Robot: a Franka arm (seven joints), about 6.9 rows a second.
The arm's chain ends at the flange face. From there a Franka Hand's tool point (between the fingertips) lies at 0.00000 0.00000 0.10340 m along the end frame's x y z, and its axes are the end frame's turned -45 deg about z.
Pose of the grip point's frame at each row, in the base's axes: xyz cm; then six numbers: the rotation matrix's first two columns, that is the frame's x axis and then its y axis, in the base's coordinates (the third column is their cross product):
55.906, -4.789, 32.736, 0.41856, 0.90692, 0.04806, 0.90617, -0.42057, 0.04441
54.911, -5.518, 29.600, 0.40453, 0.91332, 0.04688, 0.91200, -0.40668, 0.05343
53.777, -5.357, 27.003, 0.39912, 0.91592, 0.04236, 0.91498, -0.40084, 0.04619
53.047, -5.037, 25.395, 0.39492, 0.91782, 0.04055, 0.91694, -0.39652, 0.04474
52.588, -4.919, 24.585, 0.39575, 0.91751, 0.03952, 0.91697, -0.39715, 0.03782
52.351, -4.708, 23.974, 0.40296, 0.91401, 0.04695, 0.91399, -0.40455, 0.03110
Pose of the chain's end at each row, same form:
55.281, -5.047, 43.054, 0.93673, 0.34390, 0.06539, 0.34479, -0.93868, -0.00258
54.209, -5.737, 39.914, 0.93093, 0.35825, 0.07093, 0.35884, -0.93338, 0.00463
53.164, -5.567, 37.323, 0.92921, 0.36422, 0.06261, 0.36477, -0.93109, 0.00271
52.456, -5.239, 35.716, 0.92763, 0.36861, 0.06031, 0.36912, -0.92938, 0.00296
52.067, -5.139, 34.910, 0.92823, 0.36795, 0.05469, 0.36856, -0.92961, -0.00120
51.861, -5.022, 34.298, 0.93122, 0.36024, 0.05519, 0.36135, -0.93236, -0.01121

